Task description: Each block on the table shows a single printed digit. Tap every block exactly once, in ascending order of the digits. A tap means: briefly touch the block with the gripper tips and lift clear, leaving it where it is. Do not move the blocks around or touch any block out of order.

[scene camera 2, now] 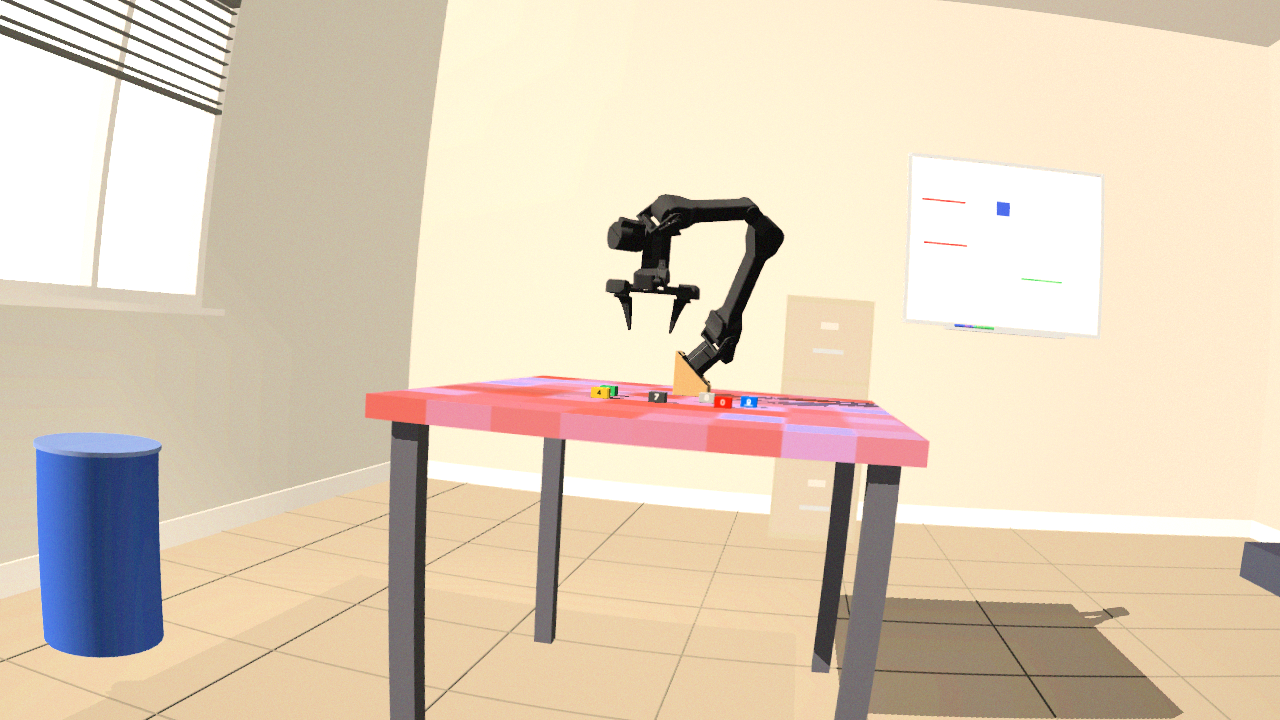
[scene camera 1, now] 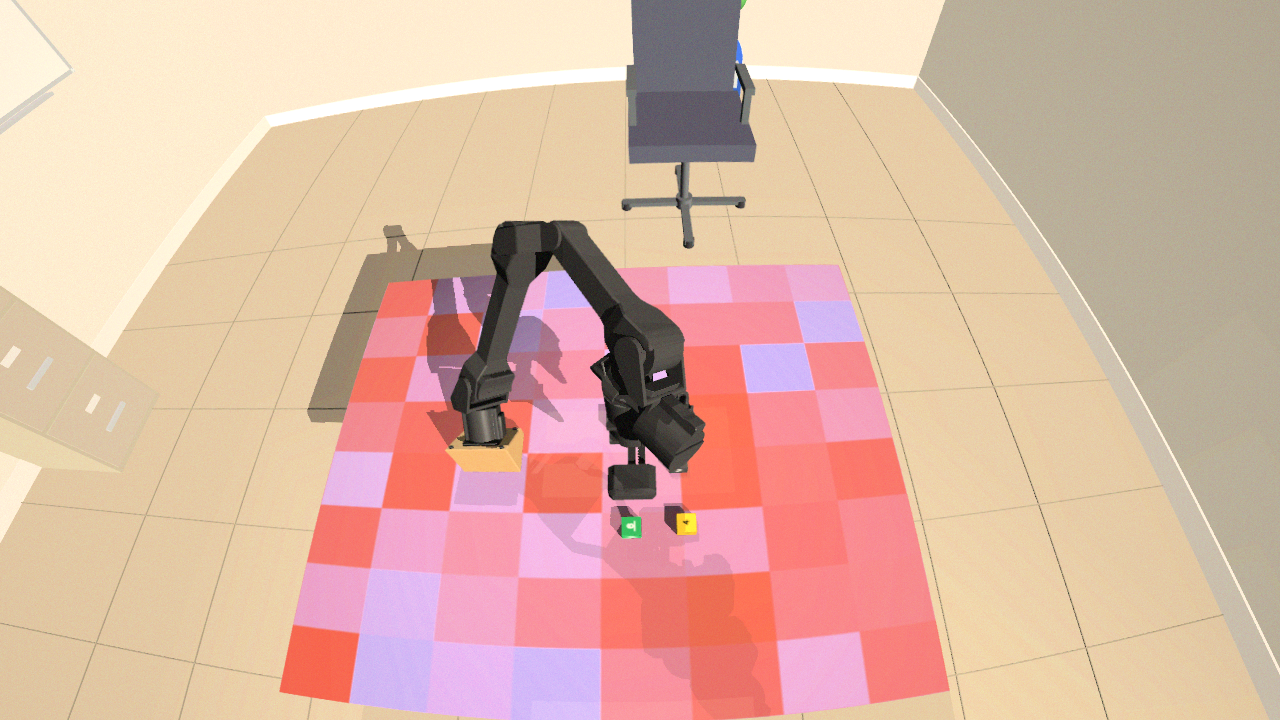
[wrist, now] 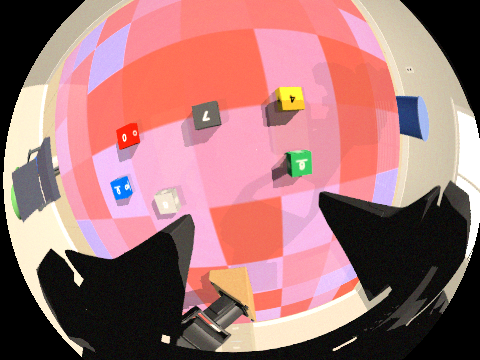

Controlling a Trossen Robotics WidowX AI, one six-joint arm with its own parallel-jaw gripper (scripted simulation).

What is the gripper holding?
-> Nothing.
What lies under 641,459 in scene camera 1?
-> The gripper.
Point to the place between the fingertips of the gripper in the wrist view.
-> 257,211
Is the gripper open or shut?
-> Open.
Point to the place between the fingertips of the gripper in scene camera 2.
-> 649,331
